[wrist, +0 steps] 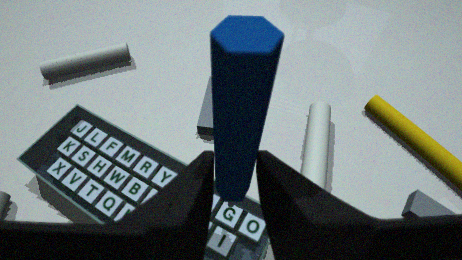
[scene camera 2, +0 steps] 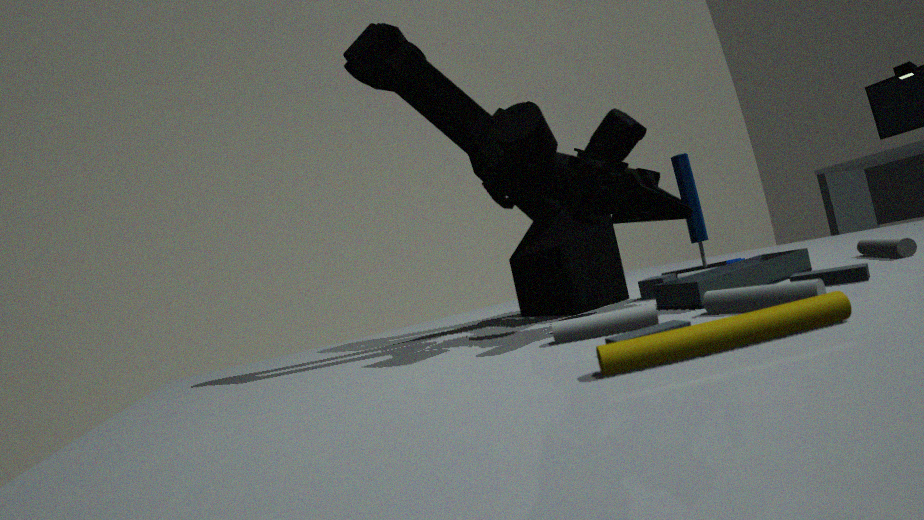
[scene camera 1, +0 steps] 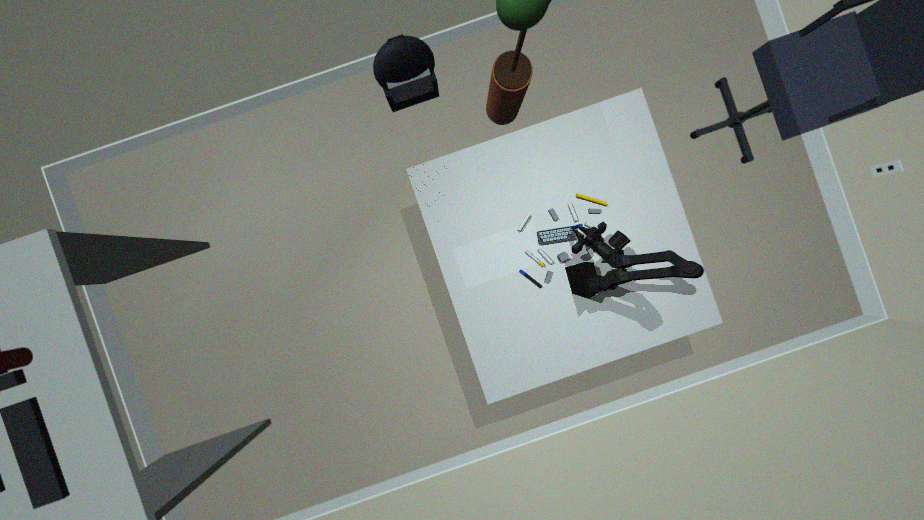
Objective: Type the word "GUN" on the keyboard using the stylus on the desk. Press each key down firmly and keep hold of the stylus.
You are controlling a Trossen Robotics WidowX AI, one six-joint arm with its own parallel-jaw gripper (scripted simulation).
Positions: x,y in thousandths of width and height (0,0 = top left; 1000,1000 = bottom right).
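Observation:
Scene camera 2: gripper (scene camera 2: 751,411), blue stylus (scene camera 2: 754,438), yellow cylinder (scene camera 2: 831,622). Wrist view: the gripper (wrist: 510,613), the stylus (wrist: 529,194).

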